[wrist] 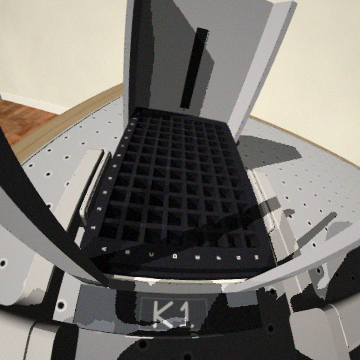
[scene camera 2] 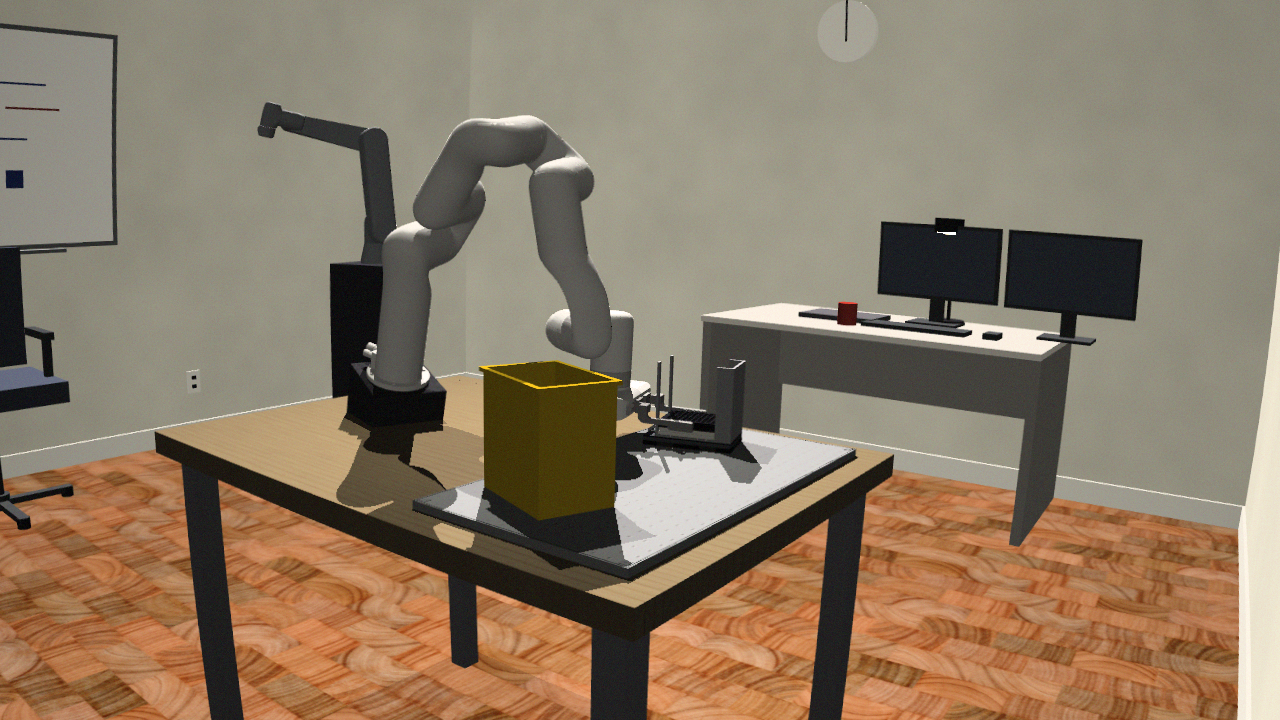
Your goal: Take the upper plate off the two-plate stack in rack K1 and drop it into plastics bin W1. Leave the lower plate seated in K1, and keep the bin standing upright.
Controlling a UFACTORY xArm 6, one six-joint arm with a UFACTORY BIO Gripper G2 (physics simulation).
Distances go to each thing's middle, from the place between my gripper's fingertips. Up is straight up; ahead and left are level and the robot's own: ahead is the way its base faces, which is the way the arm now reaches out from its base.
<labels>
Right now the black plate [scene camera 2: 705,422] is right at my hand. Also, from my hand: yellow bin W1 [scene camera 2: 549,427] (400 mm to the right, 80 mm behind, 50 mm above); rack K1 [wrist: 104,309] (30 mm below, 10 mm behind).
</labels>
